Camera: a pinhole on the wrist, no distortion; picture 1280 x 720 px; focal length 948.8 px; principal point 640.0 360.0 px. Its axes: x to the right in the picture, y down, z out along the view. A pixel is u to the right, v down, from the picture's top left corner.
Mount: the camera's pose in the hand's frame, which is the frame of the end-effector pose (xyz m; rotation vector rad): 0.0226 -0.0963 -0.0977 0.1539 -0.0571 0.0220
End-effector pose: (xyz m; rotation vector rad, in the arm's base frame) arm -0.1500 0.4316 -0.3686 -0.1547 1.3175 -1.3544
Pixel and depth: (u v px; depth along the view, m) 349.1 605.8 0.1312
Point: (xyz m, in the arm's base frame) -0.1669 0.4044 -0.2802
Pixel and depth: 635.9 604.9 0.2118
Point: -0.1098 0.3323 -0.2764
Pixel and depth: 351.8 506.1 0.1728
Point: -0.1420 0.3881 -0.2478
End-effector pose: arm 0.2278 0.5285 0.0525 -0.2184 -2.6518 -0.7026
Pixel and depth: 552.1 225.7 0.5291
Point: 0.0809 0.5146 -0.4090
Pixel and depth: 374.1 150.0 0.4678
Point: 0.1698 0.4580 -0.3938
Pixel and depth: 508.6 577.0 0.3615
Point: 0.1678 0.6000 -0.2139
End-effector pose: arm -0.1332 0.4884 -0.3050 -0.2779 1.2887 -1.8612
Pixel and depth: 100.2 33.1 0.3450
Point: -0.0247 0.5181 0.0713
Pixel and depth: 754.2 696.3 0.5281
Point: 0.1085 0.1444 -0.1218
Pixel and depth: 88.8 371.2 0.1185
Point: -0.1488 0.5309 -0.1865
